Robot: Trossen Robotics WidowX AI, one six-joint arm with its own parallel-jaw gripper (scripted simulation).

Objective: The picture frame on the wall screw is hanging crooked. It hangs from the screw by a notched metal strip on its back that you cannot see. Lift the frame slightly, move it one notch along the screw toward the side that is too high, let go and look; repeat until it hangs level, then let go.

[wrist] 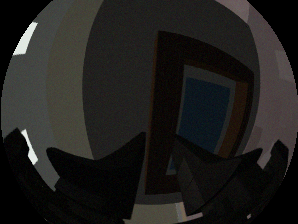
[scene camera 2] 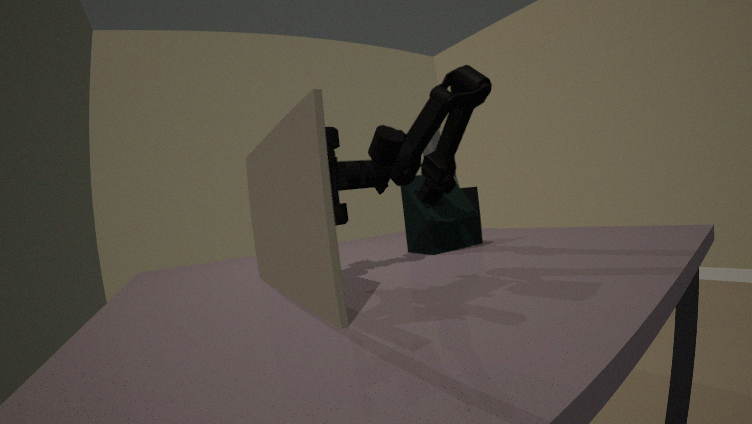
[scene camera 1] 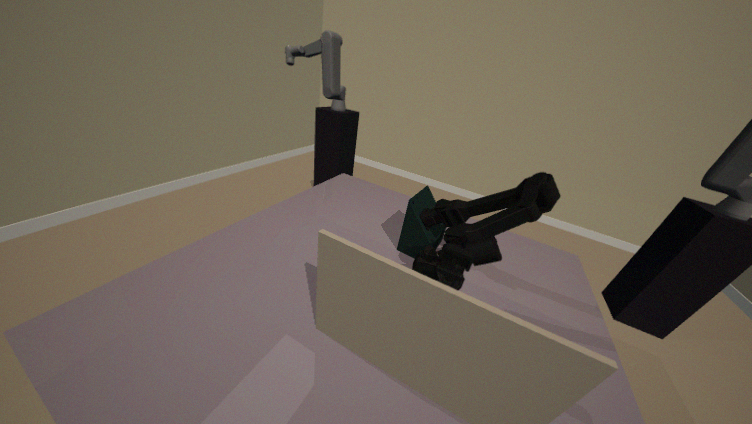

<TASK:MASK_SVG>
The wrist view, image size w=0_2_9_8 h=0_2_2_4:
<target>my gripper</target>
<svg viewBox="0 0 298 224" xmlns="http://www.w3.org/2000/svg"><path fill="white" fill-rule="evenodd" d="M174 135L172 160L180 184L186 217L202 212L202 217L177 224L250 224L269 204L285 177L289 148L285 147L286 144L282 144L281 140L277 140L271 148L270 159L266 167L261 169L257 163L259 156L262 155L262 148L255 148L254 151L242 156L222 159L221 156L200 148L200 145L190 143L177 133ZM4 137L5 153L17 184L33 208L49 224L125 224L124 220L132 218L138 181L144 164L146 132L134 136L126 145L100 160L71 155L59 148L47 148L48 160L60 176L55 185L55 192L45 184L43 177L33 167L28 157L27 139L21 135L19 128L16 127L12 133Z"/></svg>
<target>picture frame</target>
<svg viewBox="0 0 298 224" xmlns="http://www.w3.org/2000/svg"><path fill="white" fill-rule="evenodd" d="M158 31L156 39L154 39L148 135L146 135L148 136L148 151L146 151L144 177L145 194L181 192L180 184L178 184L177 172L174 169L172 160L173 141L176 133L184 137L184 139L188 139L190 143L200 145L200 148L204 148L206 151L214 153L214 155L221 156L222 159L223 157L225 159L234 157L239 145L241 145L243 133L245 133L247 123L249 123L251 105L253 105L251 101L253 101L254 72L251 69L245 67L241 61L235 59L229 53L221 51L220 48L213 47L212 44L194 39L194 37L174 34L174 32Z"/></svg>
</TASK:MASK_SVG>
